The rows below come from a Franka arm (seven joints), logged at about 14 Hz.
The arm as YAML. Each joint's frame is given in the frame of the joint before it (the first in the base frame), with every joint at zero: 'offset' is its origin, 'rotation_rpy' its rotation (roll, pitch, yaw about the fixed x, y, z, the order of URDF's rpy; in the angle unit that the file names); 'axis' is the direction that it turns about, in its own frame. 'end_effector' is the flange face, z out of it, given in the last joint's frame.
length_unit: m
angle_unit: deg
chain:
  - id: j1
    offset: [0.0, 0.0, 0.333]
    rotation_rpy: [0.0, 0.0, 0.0]
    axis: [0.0, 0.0, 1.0]
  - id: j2
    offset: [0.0, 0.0, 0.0]
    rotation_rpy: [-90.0, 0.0, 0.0]
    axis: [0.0, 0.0, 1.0]
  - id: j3
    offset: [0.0, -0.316, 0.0]
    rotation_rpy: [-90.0, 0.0, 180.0]
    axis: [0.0, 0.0, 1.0]
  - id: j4
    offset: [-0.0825, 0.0, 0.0]
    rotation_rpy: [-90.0, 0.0, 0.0]
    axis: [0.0, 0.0, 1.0]
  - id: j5
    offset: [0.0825, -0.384, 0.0]
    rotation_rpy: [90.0, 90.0, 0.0]
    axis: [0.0, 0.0, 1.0]
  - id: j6
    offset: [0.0, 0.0, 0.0]
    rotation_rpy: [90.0, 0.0, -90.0]
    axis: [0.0, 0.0, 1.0]
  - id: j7
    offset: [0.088, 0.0, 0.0]
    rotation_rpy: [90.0, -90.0, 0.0]
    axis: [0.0, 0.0, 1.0]
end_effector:
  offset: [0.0, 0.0, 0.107]
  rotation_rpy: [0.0, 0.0, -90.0]
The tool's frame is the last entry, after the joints.
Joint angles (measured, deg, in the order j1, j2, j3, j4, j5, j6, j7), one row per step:
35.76 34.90 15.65 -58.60 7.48 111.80 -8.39
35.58 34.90 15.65 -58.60 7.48 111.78 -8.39
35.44 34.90 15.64 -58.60 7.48 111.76 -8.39
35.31 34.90 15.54 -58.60 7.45 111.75 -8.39
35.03 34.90 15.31 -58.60 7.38 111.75 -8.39
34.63 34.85 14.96 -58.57 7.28 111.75 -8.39
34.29 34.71 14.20 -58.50 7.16 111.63 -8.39
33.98 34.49 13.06 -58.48 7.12 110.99 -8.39
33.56 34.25 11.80 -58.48 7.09 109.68 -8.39
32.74 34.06 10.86 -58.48 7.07 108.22 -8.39
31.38 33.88 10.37 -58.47 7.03 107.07 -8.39
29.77 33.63 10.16 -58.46 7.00 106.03 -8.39
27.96 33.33 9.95 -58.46 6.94 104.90 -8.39
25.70 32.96 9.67 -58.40 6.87 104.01 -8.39
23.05 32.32 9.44 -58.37 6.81 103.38 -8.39
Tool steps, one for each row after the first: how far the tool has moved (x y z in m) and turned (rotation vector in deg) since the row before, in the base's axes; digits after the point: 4 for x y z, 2 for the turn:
0.0017 -0.0016 0.0000 -0.01 0.01 -0.17
0.0014 -0.0013 -0.0001 -0.02 0.01 -0.14
0.0019 -0.0018 -0.0002 -0.07 -0.05 -0.21
0.0042 -0.0039 -0.0004 -0.15 -0.13 -0.47
0.0060 -0.0059 0.0004 -0.18 -0.25 -0.69
0.0076 -0.0082 0.0011 -0.39 -0.42 -0.94
0.0086 -0.0106 0.0003 -0.86 -0.15 -1.09
0.0091 -0.0130 -0.0010 -1.36 0.30 -1.14
0.0102 -0.0152 -0.0014 -1.31 0.59 -1.26
0.0121 -0.0178 -0.0003 -0.89 0.52 -1.51
0.0119 -0.0188 0.0011 -0.63 0.49 -1.56
0.0125 -0.0214 0.0015 -0.67 0.52 -1.74
0.0154 -0.0272 0.0033 -0.49 0.22 -2.31
0.0159 -0.0319 0.0070 -0.21 -0.17 -2.71

